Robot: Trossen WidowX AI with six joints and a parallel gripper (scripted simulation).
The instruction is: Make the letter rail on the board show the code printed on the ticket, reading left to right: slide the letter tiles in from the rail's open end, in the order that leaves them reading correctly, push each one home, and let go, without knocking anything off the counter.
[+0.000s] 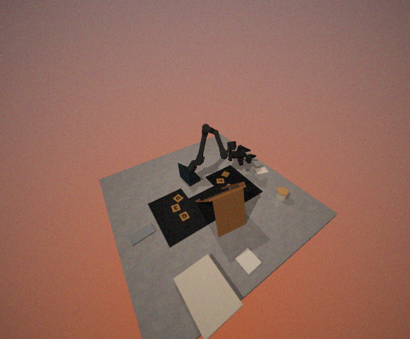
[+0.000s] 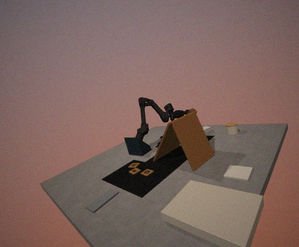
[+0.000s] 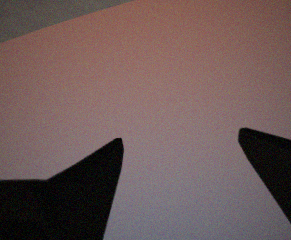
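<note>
Right now my gripper tip is 450 mm to the left of the white ticket, 140 mm short of it and 90 mm above it. Also, from my gripper tip: small white card 170 mm below, 70 mm to the left, 60 mm ahead; then lidded cream jar 350 mm ahead, 140 mm below, 20 mm to the right; then black mat 490 mm to the right, 170 mm below, 40 mm ahead.
</note>
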